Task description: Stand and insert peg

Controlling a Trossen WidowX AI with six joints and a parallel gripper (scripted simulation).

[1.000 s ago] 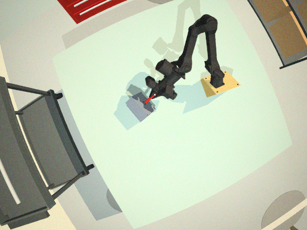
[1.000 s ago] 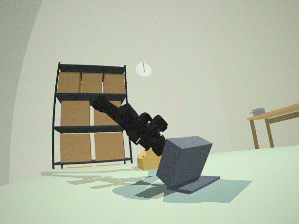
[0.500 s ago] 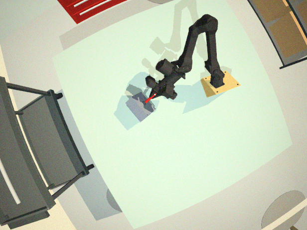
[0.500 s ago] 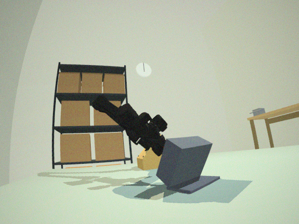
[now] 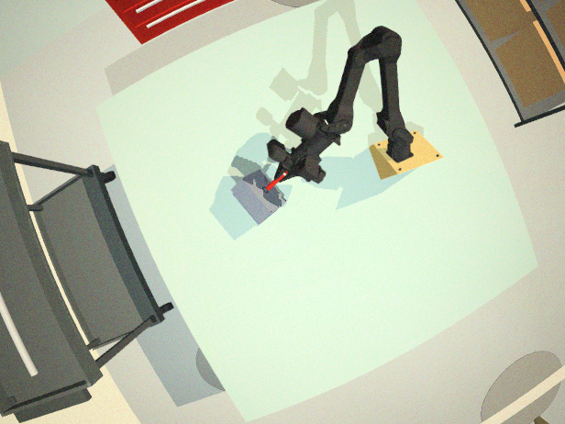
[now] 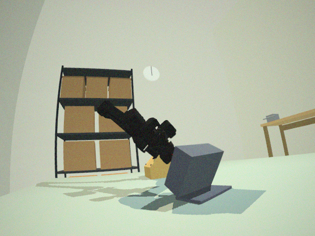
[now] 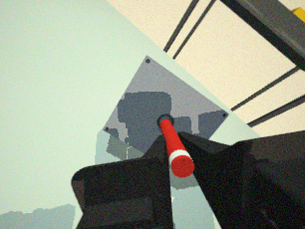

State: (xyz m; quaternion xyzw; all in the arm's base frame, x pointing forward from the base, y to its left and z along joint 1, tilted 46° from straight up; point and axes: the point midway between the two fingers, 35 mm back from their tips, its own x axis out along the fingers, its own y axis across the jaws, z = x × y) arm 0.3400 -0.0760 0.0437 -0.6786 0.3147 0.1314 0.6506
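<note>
Right now my gripper tip is 6 cm short of the grey sloped panel, 4 cm above it and 2 cm to the right of it. From my gripper tip the other things lie so: red peg (1 cm behind, 1 cm above).
</note>
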